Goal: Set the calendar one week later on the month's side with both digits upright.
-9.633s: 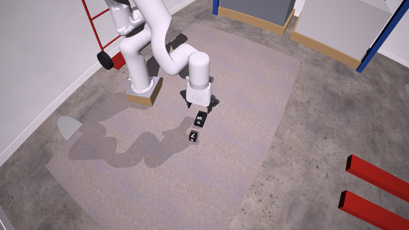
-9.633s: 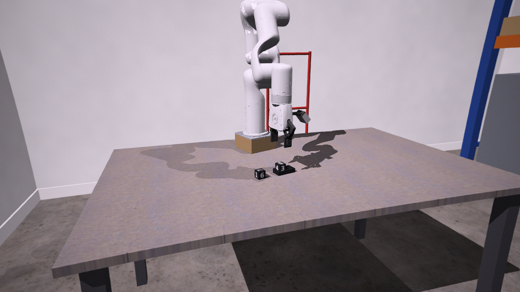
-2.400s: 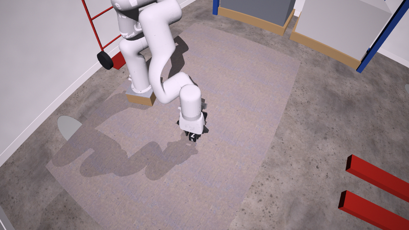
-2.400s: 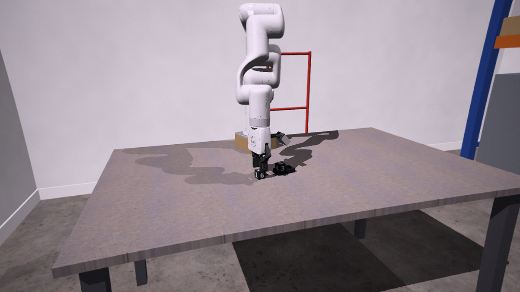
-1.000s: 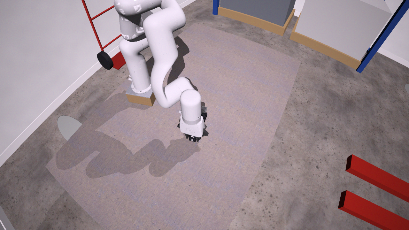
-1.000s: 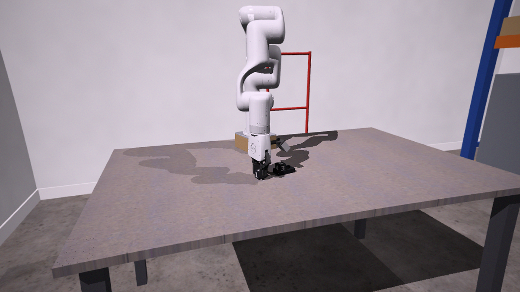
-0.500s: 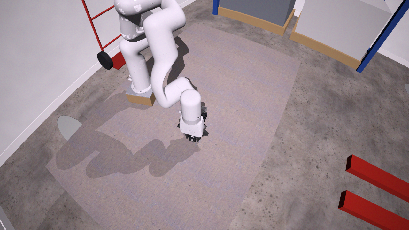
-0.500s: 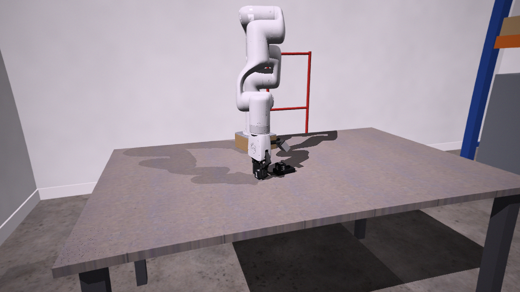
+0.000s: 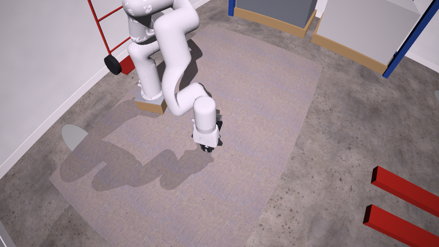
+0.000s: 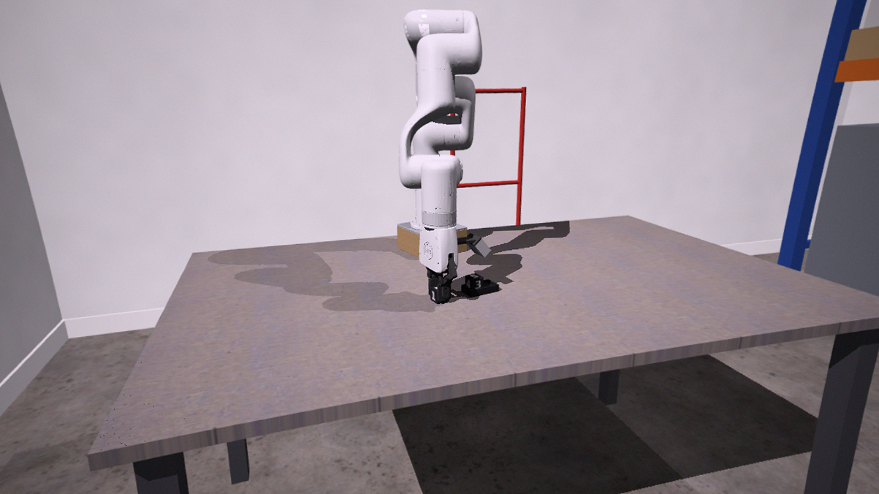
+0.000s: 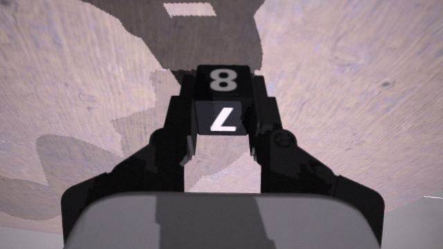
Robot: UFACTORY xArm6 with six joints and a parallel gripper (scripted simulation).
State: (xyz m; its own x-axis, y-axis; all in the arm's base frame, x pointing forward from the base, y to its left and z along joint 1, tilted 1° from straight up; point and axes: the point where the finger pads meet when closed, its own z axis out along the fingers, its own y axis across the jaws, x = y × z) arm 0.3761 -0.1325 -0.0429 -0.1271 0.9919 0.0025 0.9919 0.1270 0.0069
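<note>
The black tray lies 2 cm behind my hand, 11 cm to the left of it and 2 cm below it.
</note>
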